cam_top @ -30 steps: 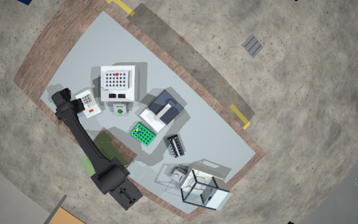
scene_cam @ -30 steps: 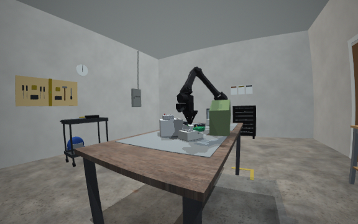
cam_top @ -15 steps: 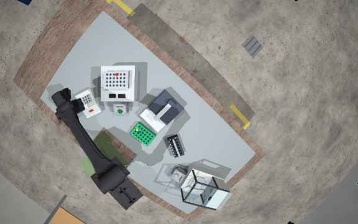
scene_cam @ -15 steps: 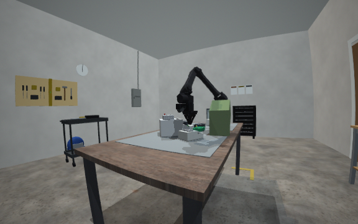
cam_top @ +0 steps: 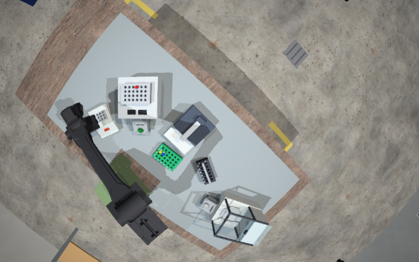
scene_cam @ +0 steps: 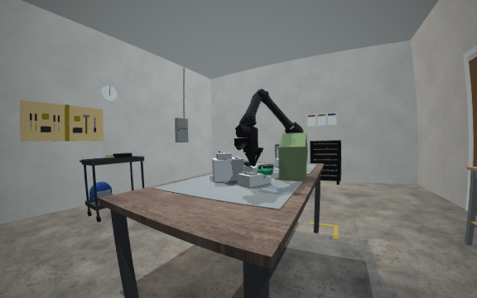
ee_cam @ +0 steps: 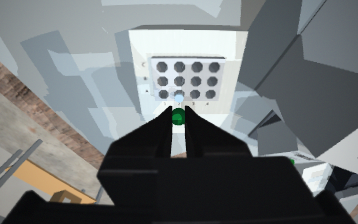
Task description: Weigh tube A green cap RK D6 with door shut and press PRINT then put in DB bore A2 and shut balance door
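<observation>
Right now my hand is 20 mm above the green-capped tube. The rest, counted from my hand: red-capped tube: 270 mm ahead, 50 mm to the right, 50 mm above; then dry block DB: 80 mm below, 20 mm to the right; then green tube rack RK: 380 mm to the right, 100 mm ahead, 90 mm below.
</observation>
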